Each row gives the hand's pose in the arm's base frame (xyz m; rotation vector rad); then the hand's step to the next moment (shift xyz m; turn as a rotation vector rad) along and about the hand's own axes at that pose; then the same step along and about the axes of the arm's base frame.
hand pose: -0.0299 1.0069 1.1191 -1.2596 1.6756 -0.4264
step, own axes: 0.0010 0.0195 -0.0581 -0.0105 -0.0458 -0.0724
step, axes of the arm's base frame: -0.0594 -0.0078 0.0129 -0.0360 -0.0279 0.0733
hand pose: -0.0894 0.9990 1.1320 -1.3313 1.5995 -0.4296
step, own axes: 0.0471 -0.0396 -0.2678 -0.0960 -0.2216 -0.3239
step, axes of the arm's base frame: -0.1981 -0.1359 0.1335 -0.1555 -0.0868 0.3627
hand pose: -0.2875 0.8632 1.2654 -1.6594 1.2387 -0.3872
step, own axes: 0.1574 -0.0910 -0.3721 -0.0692 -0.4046 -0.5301
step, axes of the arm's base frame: -0.1531 -0.3273 0.2023 -0.1943 -0.2179 0.6035
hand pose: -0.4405 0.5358 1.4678 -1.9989 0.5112 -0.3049
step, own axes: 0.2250 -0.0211 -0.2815 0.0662 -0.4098 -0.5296
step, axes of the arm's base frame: 0.0834 -0.3188 0.1474 -0.0740 -0.2800 0.6074
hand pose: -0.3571 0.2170 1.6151 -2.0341 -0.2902 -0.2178
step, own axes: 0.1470 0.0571 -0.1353 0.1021 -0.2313 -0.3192
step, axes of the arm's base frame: 0.1533 -0.1293 0.0546 0.0194 -0.1688 0.3700
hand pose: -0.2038 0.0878 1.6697 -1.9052 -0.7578 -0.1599
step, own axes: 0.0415 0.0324 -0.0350 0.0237 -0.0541 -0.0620
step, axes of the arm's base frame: 0.0590 -0.0209 0.0088 0.0016 -0.0287 0.0807
